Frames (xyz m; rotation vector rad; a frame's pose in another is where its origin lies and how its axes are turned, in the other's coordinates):
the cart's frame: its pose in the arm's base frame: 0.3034 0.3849 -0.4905 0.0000 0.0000 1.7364
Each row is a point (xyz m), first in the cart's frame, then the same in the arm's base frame.
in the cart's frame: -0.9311 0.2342 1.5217
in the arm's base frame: 0.2259 -0.5721 1.0312
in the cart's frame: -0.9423 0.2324 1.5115
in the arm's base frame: 0.2295 -0.5828 1.0210
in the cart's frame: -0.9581 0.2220 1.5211
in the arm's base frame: 0.2424 -0.5967 1.0306
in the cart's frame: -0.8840 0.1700 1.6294
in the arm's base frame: 0.2815 -0.5150 1.1389
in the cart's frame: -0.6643 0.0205 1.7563
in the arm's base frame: 0.3927 -0.2737 1.2658
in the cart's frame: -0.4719 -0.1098 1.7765
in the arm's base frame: 0.4895 -0.0624 1.2860
